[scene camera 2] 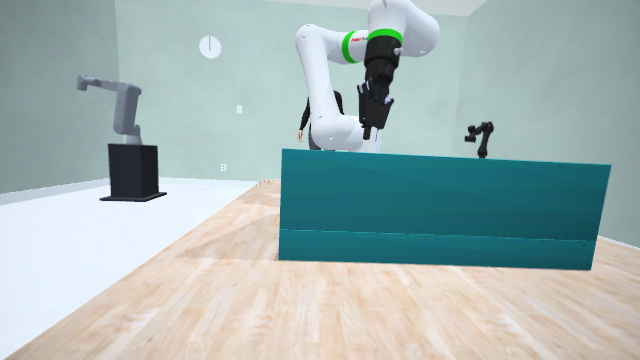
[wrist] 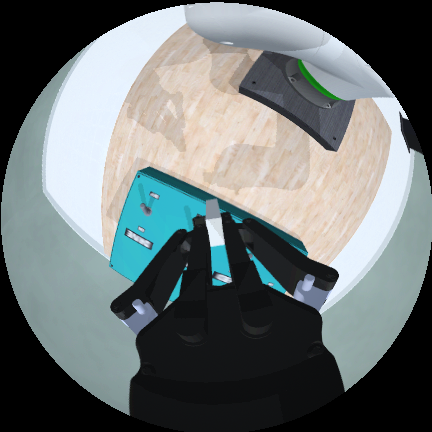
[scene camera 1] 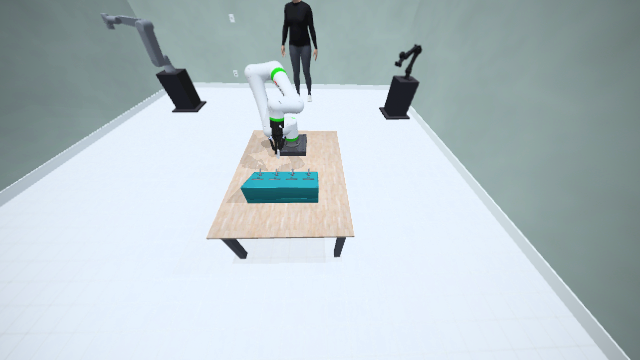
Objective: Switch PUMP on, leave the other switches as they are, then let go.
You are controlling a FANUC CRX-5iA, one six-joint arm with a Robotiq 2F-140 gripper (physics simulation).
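Frame: origin at the arm's base, x left, y up, z ahead, level; centimetres.
Seen in the pictures: gripper, fingertip midpoint: (wrist: pixel 212 209) (scene camera 1: pixel 277 158); arm's base at its link origin: (wrist: pixel 313 81) (scene camera 1: pixel 292 142).
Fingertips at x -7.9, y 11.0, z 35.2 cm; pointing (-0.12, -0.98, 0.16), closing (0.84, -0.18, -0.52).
Pixels of each thing's top centre, then the offset from my fingertips to it. Level surfaces: height alone.
- PUMP switch at its top centre: (scene camera 1: pixel 276 170) dx -0.9, dy -3.7, dz +9.3 cm
- leftmost switch at its top centre: (wrist: pixel 139 212) (scene camera 1: pixel 259 170) dx -12.9, dy -3.7, dz +8.9 cm
- wooden table at its surface level: dy -16.6 cm
The teal switch box (scene camera 1: pixel 280 194) (scene camera 2: pixel 440 200) (wrist: pixel 125 220) stands on the table, with a row of small grey levers on top. By its place, the PUMP switch (scene camera 1: pixel 276 173) is second from the left in scene camera 1. In the wrist view the fingers hide it, and its on or off position cannot be told. The leftmost switch (scene camera 1: pixel 260 172) (wrist: pixel 145 209) shows beside my left finger in the wrist view. My gripper (scene camera 1: pixel 278 153) (scene camera 2: pixel 371 135) (wrist: pixel 212 209) is shut and empty, pointing down above the robot side of the box, apart from the levers. A pale strip shows at its fingertips.
The wooden table (scene camera 1: pixel 280 222) (scene camera 2: pixel 310 310) (wrist: pixel 240 120) carries the box and the dark robot base (scene camera 1: pixel 300 146) (wrist: pixel 300 107) behind it. A person (scene camera 1: pixel 299 30) stands behind the table. Two other arms stand on black pedestals (scene camera 1: pixel 181 90) (scene camera 1: pixel 400 97) farther back.
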